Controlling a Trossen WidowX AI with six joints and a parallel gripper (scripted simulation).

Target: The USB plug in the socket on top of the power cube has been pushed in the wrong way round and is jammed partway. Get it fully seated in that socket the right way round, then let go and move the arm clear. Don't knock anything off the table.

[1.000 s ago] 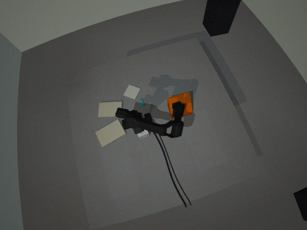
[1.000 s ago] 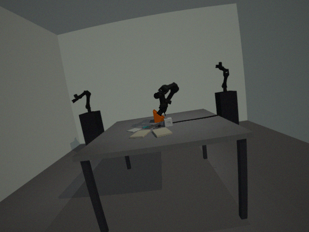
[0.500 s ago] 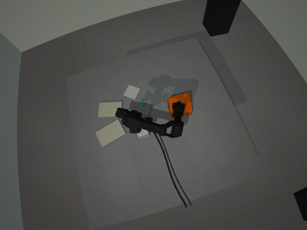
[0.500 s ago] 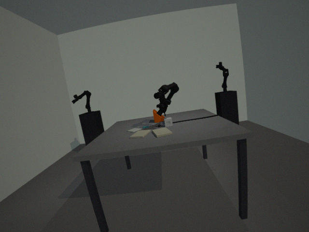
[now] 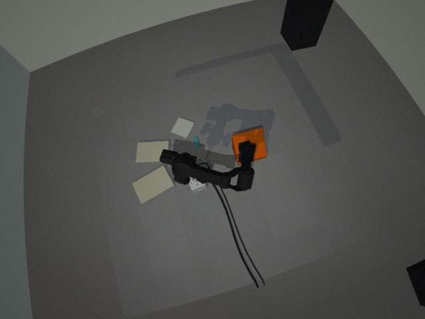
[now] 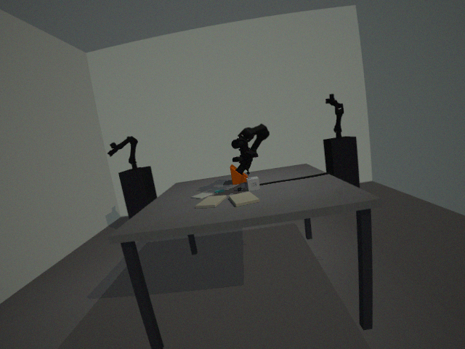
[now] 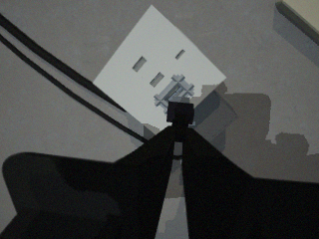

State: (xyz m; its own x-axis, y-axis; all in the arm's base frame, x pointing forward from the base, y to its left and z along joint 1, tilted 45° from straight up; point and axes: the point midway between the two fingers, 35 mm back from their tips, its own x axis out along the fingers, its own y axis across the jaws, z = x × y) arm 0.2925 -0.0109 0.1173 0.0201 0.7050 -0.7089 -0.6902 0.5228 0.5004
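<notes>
Right now the dark USB plug is 2 cm below my gripper tip. From my gripper tip the other things lie so: white card (34 cm to the right, 13 cm below); small teal piece (22 cm to the right, 13 cm below, 6 cm behind).
</notes>
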